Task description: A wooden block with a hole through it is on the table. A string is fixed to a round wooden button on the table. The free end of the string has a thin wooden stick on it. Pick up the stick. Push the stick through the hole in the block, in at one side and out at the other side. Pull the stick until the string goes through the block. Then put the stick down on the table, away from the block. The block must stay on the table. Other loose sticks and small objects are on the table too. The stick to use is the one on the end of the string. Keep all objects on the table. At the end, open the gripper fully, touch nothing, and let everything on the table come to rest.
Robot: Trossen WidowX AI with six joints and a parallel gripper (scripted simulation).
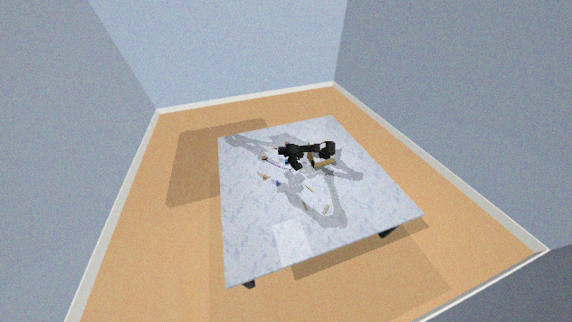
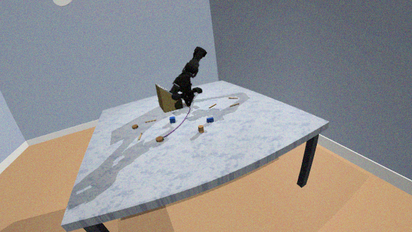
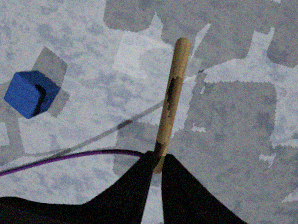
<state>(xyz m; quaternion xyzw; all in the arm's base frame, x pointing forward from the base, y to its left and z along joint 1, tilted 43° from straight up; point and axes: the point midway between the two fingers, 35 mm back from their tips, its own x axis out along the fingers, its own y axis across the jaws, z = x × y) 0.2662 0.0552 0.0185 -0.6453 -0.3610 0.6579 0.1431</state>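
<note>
The blue block lies 12 cm to the right of my gripper tip, 5 cm below it and 2 cm ahead of it. From my gripper tip the other things lie so: thin stick: 1 cm behind; short wooden cylinder: 23 cm ahead, 5 cm below.
</note>
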